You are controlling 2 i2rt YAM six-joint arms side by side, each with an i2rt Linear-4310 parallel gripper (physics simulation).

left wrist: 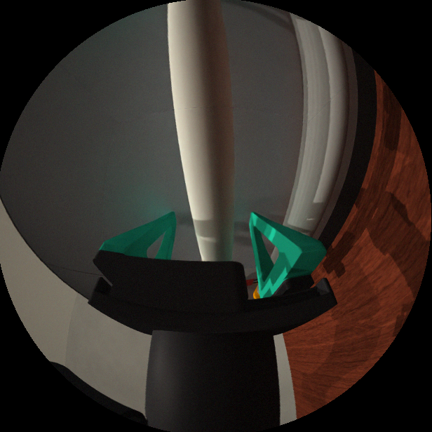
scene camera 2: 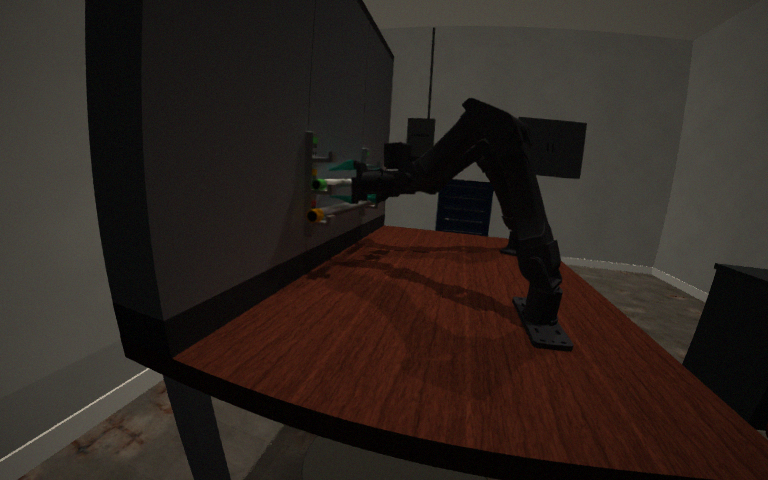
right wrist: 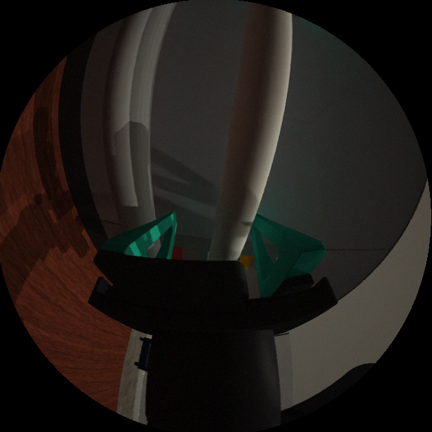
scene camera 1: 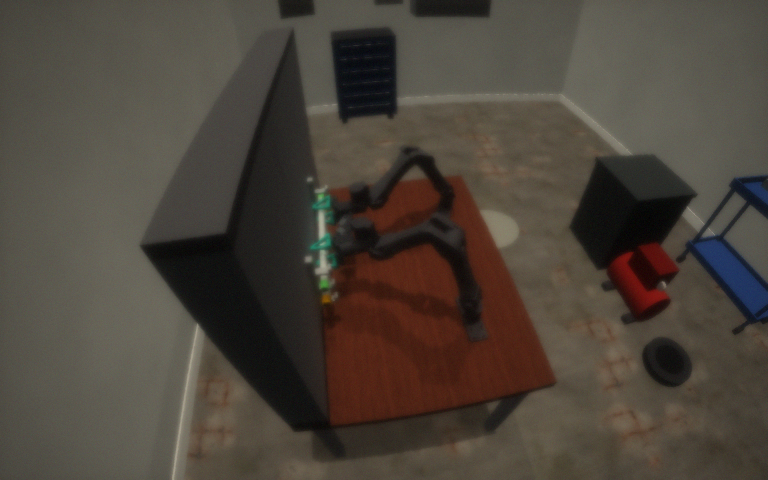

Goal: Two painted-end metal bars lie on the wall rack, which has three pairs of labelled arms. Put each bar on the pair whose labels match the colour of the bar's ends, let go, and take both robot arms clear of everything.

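Places are measured from the left arm's base along level axes (x right, y ahead, z up), in metres.
Pixels of known places: left gripper, between the fingertips: [scene camera 1: 313,255]; right gripper, between the fingertips: [scene camera 1: 314,213]; left arm's base, origin of its link: [scene camera 2: 538,322] [scene camera 1: 471,318]; right arm's base, origin of its link: [scene camera 2: 515,250] [scene camera 1: 445,206].
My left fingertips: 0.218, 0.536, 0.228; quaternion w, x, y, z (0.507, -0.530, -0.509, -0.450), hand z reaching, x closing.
For each thing: its top centre in the pictures, then the offset to it from my left fingertips, as dx, dy, dz. "*": a spot on its surface instead. Level surfaces: height alone.
- green-ended bar, centre of its top: [scene camera 2: 352,178] [scene camera 1: 321,233] +0.091, -0.036, +0.014
- wall rack, centre of its top: [scene camera 2: 321,132] [scene camera 1: 316,258] -0.126, -0.029, +0.123
- orange-ended bar, centre of its top: [scene camera 2: 350,201] +0.086, -0.034, -0.056
- green label, a spot on its surface: [scene camera 2: 315,140] * -0.125, -0.014, +0.104
- brown table, height of its surface: dz -0.228
The green-ended bar [scene camera 1: 322,226] [scene camera 2: 342,182] [left wrist: 205,125] [right wrist: 265,100] lies level at the middle arms of the wall rack [scene camera 2: 309,164], beside orange labels. The orange-ended bar [scene camera 2: 342,209] [left wrist: 314,100] [right wrist: 140,100] lies lower, by red labels. A green label [scene camera 2: 315,140] marks the top pair, which looks unoccupied. My left gripper [scene camera 1: 323,251] [scene camera 2: 331,182] [left wrist: 212,217] is open, its teal fingers above and below the green-ended bar. My right gripper [scene camera 1: 325,209] [right wrist: 212,217] is open around the same bar, farther along; scene camera 2 mostly hides it behind the left arm.
The tall dark panel [scene camera 1: 277,169] [scene camera 2: 226,141] stands behind the rack at the edge of the brown table [scene camera 1: 396,350] [scene camera 2: 396,339]. The two arms run close together over the table. A blue drawer cabinet [scene camera 1: 367,73] stands beyond it, and a black cabinet [scene camera 1: 628,203] stands at the right.
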